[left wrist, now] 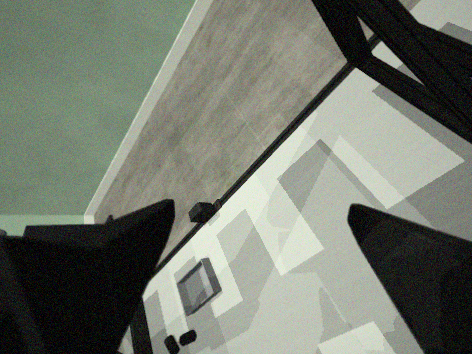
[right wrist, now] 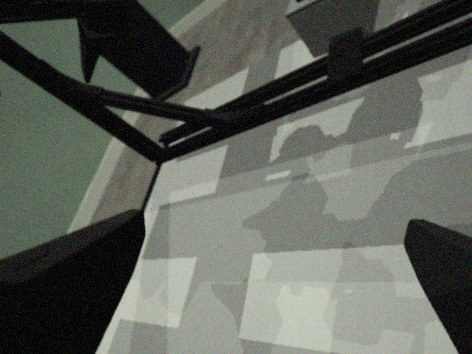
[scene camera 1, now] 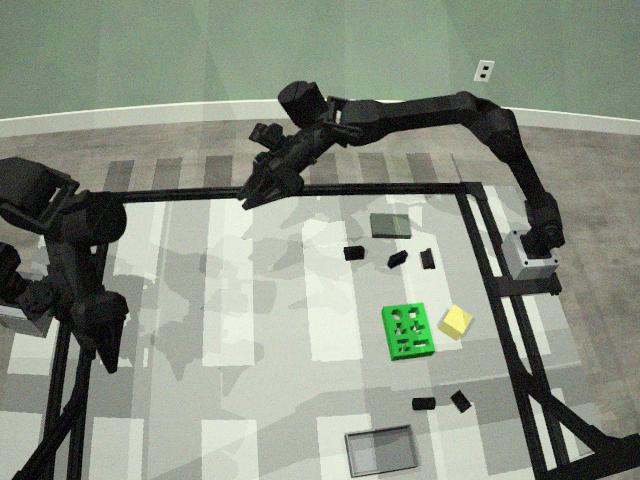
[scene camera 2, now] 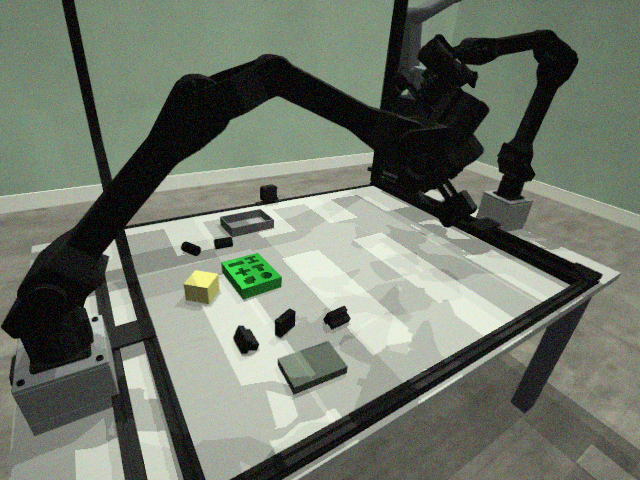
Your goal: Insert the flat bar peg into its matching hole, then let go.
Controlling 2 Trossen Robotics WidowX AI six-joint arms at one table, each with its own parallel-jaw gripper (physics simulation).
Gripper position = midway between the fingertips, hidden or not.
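On the table rests a yellow cube (scene camera 2: 201,287), and on the table there lies a grey slab (scene camera 2: 312,366) too; scene camera 1 shows the slab (scene camera 1: 393,226) as well. A grey tray (scene camera 1: 395,445) rests on the table, and I can also see the tray (left wrist: 199,285) in the left wrist view. A green block with shaped holes (scene camera 1: 409,337) rests on the table as well, and scene camera 2 shows the green block with shaped holes (scene camera 2: 251,275) too. The green block with shaped holes is out of frame in the left wrist view. The green block with shaped holes is out of frame in the right wrist view. My left gripper (scene camera 1: 102,366) is open and holds nothing, and my right gripper (scene camera 1: 240,203) is open and holds nothing.
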